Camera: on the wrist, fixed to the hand. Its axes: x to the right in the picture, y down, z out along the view.
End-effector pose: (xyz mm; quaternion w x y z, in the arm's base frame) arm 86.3 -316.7 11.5 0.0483 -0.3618 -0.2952 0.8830
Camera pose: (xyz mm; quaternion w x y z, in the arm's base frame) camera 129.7 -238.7 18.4 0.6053 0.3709 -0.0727 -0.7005
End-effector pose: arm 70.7 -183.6 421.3 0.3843 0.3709 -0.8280 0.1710
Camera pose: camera 154.7 -183.1 452.1 0.0530 -0.2922 -0.8754 0.3814
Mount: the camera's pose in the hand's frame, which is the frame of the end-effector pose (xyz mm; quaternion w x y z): -12.8 -62.3 -63.0 0.7020 0.0341 -0.1011 0.7041
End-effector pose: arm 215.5 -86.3 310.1 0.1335 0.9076 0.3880 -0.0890
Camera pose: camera 165.1 -34.1 362.5 0.1647 0.9059 -0.3832 -0.0735
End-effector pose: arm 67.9 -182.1 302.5 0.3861 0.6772 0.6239 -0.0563
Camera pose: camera -15.7 -159.8 325.3 0.3507 0.9221 -0.0798 0.1426
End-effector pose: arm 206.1 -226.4 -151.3 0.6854 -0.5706 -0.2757 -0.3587
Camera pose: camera 146.3 -291.6 -137.4 0.7253 -0.6076 0.1267 0.2979
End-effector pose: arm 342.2 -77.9 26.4 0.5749 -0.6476 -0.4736 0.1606
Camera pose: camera 356.5 -132.3 96.1 0.2647 -0.7523 0.0709 0.5992
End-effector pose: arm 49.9 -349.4 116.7 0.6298 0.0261 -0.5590 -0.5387
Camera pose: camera 58.2 -402.3 44.9 0.7640 -0.4083 -0.4928 0.0817
